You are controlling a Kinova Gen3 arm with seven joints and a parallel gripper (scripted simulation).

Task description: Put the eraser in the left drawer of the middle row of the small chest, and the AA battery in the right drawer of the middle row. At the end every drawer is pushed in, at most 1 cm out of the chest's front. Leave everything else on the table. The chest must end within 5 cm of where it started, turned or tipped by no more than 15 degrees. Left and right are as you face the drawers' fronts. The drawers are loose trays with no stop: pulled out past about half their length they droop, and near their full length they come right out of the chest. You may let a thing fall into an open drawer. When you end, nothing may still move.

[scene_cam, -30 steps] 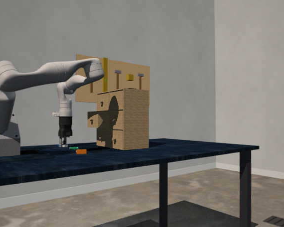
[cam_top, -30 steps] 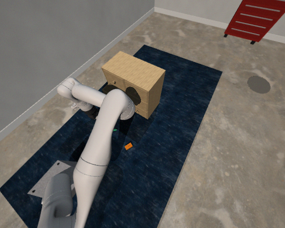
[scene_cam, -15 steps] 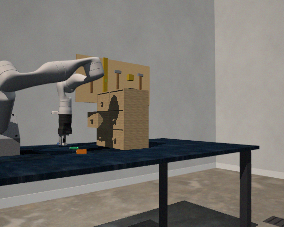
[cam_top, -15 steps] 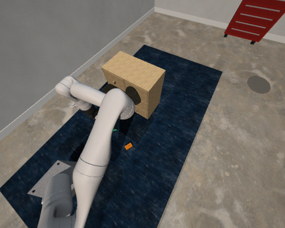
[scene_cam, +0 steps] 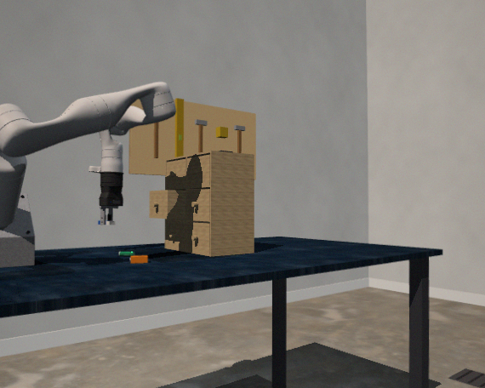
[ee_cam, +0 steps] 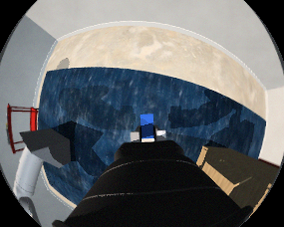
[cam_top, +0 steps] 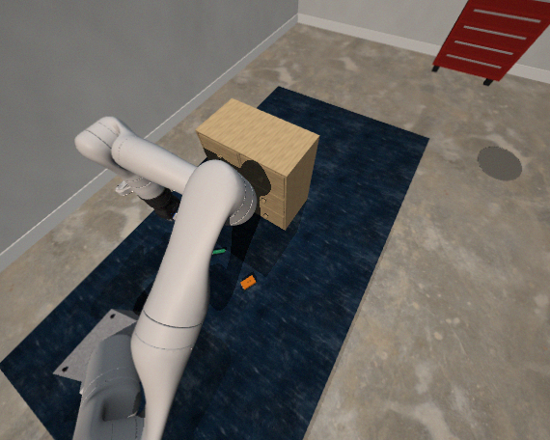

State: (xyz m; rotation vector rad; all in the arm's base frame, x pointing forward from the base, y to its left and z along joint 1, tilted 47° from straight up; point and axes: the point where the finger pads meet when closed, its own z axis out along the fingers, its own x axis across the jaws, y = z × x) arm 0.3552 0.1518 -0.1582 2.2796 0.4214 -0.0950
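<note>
My gripper is now 1 cm short of the green AA battery, 19 cm to the left of it and 10 cm above it. Round my hand: white eraser 1 cm to the right, 1 cm below; orange block 2 cm behind, 35 cm to the right, 10 cm below.
</note>
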